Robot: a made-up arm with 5 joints. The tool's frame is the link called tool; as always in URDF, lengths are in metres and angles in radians. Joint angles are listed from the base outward.
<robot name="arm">
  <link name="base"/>
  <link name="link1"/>
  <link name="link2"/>
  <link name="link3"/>
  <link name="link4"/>
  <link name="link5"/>
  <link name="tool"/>
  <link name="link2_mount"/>
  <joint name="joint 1" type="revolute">
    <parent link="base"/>
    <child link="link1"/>
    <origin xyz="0 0 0.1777" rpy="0 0 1.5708"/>
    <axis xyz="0 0 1"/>
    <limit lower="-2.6" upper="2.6"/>
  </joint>
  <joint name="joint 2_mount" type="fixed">
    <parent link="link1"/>
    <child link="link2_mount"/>
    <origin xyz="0.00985 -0.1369 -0.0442" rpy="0 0 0"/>
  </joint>
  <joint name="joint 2" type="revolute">
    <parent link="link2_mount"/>
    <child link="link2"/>
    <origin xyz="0.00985 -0.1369 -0.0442" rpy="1.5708 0 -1.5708"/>
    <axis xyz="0 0 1"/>
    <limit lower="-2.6" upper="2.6"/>
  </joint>
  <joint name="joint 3" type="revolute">
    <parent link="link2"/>
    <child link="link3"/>
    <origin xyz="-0.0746 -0.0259 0.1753" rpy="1.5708 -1.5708 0"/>
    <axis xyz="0 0 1"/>
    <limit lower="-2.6" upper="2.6"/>
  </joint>
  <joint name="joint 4" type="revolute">
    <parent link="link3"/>
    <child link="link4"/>
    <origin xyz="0.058 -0.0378 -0.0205" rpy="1.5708 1.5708 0"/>
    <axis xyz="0 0 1"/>
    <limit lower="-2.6" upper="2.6"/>
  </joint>
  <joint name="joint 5" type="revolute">
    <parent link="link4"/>
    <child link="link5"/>
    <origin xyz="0.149 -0.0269 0.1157" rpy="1.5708 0 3.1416"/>
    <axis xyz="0 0 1"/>
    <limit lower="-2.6" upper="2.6"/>
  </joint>
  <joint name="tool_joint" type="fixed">
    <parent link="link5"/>
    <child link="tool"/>
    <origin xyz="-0.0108 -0.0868 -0.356" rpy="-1.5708 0 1.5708"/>
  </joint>
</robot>
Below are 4 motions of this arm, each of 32 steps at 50 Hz.
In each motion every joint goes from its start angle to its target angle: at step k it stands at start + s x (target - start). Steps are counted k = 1, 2, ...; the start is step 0. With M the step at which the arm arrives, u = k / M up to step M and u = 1 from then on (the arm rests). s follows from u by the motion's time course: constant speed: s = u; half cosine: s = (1 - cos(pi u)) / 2; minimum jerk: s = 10 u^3 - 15 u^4 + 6 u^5.
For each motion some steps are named. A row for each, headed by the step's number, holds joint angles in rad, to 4 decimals.
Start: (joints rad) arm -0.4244 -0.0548 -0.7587 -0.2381 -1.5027
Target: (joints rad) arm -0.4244 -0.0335 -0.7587 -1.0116 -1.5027
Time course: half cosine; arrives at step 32
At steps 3, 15, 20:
3: -0.4244 -0.0543 -0.7587 -0.2548 -1.5027
15: -0.4244 -0.0452 -0.7587 -0.5869 -1.5027
20: -0.4244 -0.0401 -0.7587 -0.7729 -1.5027

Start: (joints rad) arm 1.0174 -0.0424 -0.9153 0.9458 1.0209
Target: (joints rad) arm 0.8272 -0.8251 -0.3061 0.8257 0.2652
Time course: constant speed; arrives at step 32
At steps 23, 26, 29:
23: 0.8807 -0.6050 -0.4774 0.8595 0.4777
26: 0.8629 -0.6783 -0.4203 0.8482 0.4069
29: 0.8450 -0.7517 -0.3632 0.8370 0.3360

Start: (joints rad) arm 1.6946 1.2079 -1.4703 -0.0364 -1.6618
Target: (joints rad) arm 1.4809 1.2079 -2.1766 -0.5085 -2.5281
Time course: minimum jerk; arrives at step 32
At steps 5, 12, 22, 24, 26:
5: 1.6882 1.2079 -1.4913 -0.0505 -1.6876
12: 1.6358 1.2079 -1.6647 -0.1663 -1.9002
22: 1.5194 1.2079 -2.0495 -0.4235 -2.3722
24: 1.5030 1.2079 -2.1035 -0.4596 -2.4384
26: 1.4913 1.2079 -2.1422 -0.4855 -2.4859

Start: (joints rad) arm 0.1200 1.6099 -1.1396 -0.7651 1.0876
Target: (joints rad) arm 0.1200 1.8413 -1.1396 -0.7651 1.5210
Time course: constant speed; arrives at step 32
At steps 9, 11, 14, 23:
9: 0.1200 1.6750 -1.1396 -0.7651 1.2095
11: 0.1200 1.6894 -1.1396 -0.7651 1.2366
14: 0.1200 1.7111 -1.1396 -0.7651 1.2772
23: 0.1200 1.7762 -1.1396 -0.7651 1.3991

